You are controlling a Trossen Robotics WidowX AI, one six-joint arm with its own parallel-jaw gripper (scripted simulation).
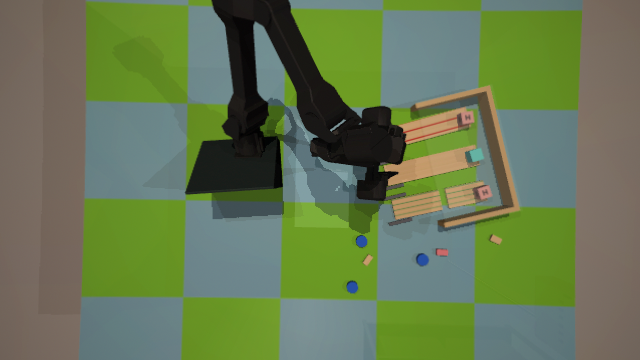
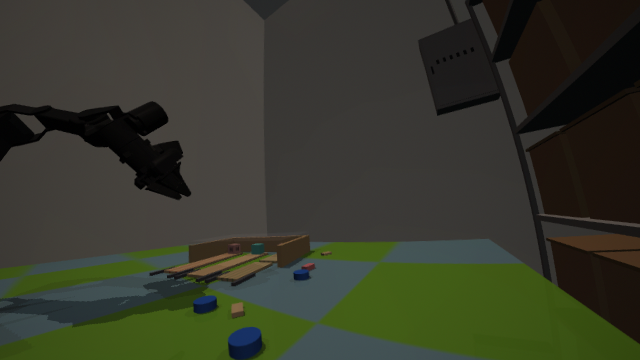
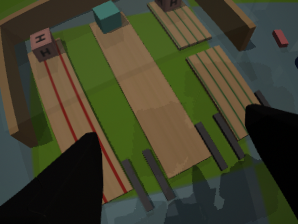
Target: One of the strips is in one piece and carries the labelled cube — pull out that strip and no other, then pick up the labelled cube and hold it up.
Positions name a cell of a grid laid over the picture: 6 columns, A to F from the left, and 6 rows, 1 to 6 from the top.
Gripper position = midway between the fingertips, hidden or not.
My gripper (image 2: B4) is open, with nothing in its grasp.
My gripper is seen too in image 1 (image 1: D3) and in image 3 (image 3: D4).
